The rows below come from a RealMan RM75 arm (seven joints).
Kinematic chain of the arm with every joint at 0, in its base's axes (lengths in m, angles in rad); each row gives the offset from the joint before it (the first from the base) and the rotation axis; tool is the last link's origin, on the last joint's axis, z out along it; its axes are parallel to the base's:
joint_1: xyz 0 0 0.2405 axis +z
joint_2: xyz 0 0 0 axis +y
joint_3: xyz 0 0 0.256 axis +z
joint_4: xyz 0 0 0 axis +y
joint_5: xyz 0 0 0.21 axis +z
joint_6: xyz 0 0 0 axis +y
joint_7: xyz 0 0 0.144 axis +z
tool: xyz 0 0 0
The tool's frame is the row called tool.
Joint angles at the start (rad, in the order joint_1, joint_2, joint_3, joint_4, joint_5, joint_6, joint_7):
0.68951 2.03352 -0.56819 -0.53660 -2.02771 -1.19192 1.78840
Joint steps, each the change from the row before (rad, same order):
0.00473 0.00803 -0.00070 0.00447 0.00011 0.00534 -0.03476
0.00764 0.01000 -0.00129 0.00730 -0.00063 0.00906 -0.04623
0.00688 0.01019 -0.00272 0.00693 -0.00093 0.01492 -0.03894
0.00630 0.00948 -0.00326 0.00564 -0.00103 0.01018 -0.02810
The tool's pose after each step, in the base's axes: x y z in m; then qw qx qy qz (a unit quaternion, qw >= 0). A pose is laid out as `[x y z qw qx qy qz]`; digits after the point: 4 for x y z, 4 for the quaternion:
[0.2603 0.4063 0.0126 0.2348 -0.8434 0.4119 0.2529]
[0.2568 0.4067 0.0065 0.2366 -0.8527 0.3940 0.2484]
[0.2541 0.4072 0.0004 0.2397 -0.8598 0.3796 0.2432]
[0.2511 0.4073 -0.0053 0.2400 -0.8654 0.3688 0.2395]

